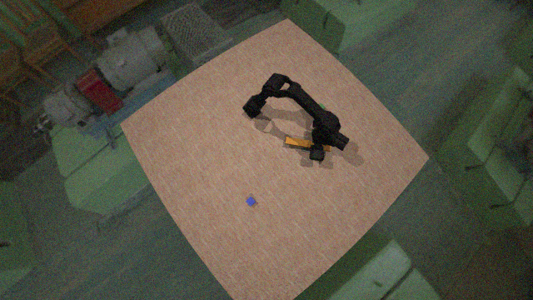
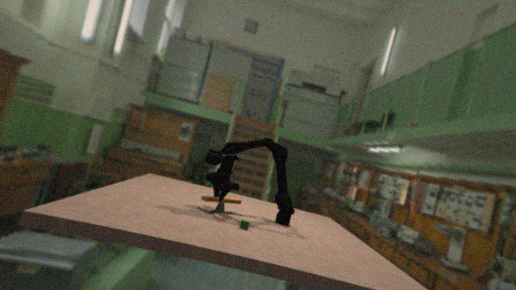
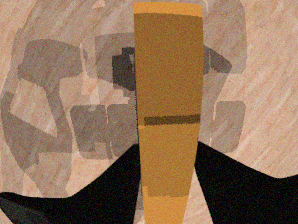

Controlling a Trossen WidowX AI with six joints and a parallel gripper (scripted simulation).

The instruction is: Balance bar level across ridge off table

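Now: gripper tip 20 mm past the orange bar and 20 mm to the left of it. From my gripper tip the other things lie so: small green cube: 140 mm behind, 190 mm to the left, 40 mm below; small blue cube: 10 mm ahead, 400 mm to the right, 40 mm below.
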